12 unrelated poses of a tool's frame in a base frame.
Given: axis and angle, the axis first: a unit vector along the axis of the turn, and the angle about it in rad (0 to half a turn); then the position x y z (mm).
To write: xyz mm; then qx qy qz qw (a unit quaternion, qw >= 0). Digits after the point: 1 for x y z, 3 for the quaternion.
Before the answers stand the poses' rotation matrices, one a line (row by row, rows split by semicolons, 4 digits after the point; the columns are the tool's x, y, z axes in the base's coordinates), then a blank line. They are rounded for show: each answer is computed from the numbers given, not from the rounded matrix.
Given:
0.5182 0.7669 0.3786 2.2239 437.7 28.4 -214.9
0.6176 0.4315 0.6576 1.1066 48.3 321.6 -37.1
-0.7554 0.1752 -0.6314 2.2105 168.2 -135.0 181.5
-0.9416 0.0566 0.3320 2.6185 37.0 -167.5 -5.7
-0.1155 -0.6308 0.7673 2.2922 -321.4 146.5 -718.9
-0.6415 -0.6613 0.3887 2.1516 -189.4 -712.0 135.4
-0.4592 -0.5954 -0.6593 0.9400 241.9 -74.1 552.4
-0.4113 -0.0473 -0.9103 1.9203 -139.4 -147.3 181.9
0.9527 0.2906 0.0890 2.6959 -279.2 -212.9 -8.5
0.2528 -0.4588 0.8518 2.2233 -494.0 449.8 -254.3
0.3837 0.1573 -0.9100 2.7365 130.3 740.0 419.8
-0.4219 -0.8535 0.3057 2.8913 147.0 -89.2 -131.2
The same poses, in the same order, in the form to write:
-0.1760 0.3382 0.9245; 0.9396 0.3379 0.0552; -0.2937 0.8783 -0.3772
0.6584 -0.4408 0.6101; 0.7352 0.5505 -0.3955; -0.1615 0.7089 0.6865
0.3143 0.2952 0.9023; -0.7179 -0.5479 0.4294; 0.6211 -0.7827 0.0397
0.7883 -0.2653 -0.5551; 0.0664 -0.8603 0.5054; -0.6117 -0.4353 -0.6606
-0.6383 -0.4552 -0.6208; 0.6971 0.0003 -0.7169; 0.3265 -0.8904 0.3171
0.0887 0.3321 -0.9391; 0.9820 0.1286 0.1382; 0.1667 -0.9344 -0.3147
0.6763 0.6446 -0.3566; -0.4203 0.7352 0.5318; 0.6050 -0.2098 0.7681
-0.1153 0.8814 0.4582; -0.8291 -0.3394 0.4442; 0.5470 -0.3286 0.7699
0.8243 0.4883 0.2866; 0.5650 -0.7417 -0.3615; 0.0360 0.4599 -0.8872
-0.5045 -0.8632 -0.0185; 0.4904 -0.2689 -0.8290; 0.7106 -0.4272 0.5590
-0.6365 0.4744 -0.6080; -0.2428 -0.8716 -0.4259; -0.7320 -0.1235 0.6700
-0.6184 0.6333 -0.4654; 0.7847 0.4655 -0.4092; -0.0425 -0.6182 -0.7848

437.7 28.4 -214.9 0.465 0.688 0.339 0.443
48.3 321.6 -37.1 0.325 0.227 0.346 0.851
168.2 -135.0 181.5 -0.675 0.157 -0.564 0.449
37.0 -167.5 -5.7 -0.910 0.055 0.321 0.259
-321.4 146.5 -718.9 -0.105 -0.575 0.699 0.412
-189.4 -712.0 135.4 -0.565 -0.582 0.342 0.475
241.9 -74.1 552.4 -0.208 -0.270 -0.299 0.892
-139.4 -147.3 181.9 -0.337 -0.039 -0.746 0.573
-279.2 -212.9 -8.5 0.929 0.283 0.087 0.221
-494.0 449.8 -254.3 0.227 -0.411 0.764 0.443
130.3 740.0 419.8 0.376 0.154 -0.891 0.201
147.0 -89.2 -131.2 -0.419 -0.847 0.303 0.125

